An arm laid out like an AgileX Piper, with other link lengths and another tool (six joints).
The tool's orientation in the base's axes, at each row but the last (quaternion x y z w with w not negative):
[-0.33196, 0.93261, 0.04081, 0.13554]
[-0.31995, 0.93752, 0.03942, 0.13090]
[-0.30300, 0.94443, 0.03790, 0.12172]
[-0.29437, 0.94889, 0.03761, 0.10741]
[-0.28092, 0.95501, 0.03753, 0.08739]
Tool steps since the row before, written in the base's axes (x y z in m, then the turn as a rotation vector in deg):
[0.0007, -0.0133, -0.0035, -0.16, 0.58, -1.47]
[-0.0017, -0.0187, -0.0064, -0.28, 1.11, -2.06]
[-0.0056, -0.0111, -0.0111, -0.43, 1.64, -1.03]
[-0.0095, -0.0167, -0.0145, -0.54, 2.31, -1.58]
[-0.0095, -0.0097, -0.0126, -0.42, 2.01, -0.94]
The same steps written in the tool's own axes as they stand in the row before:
[0.0085, -0.0107, 0.0013, 0.18, 0.57, 1.47]
[0.0141, -0.0137, 0.0028, 0.12, 1.07, 2.10]
[0.0135, -0.0057, 0.0080, -0.32, 1.59, 1.15]
[0.0201, -0.0085, 0.0102, -0.48, 2.20, 1.75]
[0.0154, -0.0033, 0.0098, -0.54, 1.89, 1.10]

